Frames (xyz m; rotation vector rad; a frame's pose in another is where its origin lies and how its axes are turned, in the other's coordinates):
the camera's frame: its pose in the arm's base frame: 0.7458 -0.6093 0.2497 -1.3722 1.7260 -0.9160
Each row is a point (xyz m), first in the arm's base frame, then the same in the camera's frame.
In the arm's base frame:
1: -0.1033 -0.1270 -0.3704
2: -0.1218 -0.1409 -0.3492
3: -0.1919 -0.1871 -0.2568
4: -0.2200 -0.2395 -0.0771
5: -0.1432 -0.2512 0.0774
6: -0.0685 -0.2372 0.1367
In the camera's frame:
1: -0.2685 1.0123 -0.4911
2: -0.2544 0.9998 -0.5161
3: -0.2085 0.9431 -0.6174
4: -0.1730 0.7899 -0.7228
5: -0.1913 0.6180 -0.7278
6: -0.2235 0.5346 -0.6917

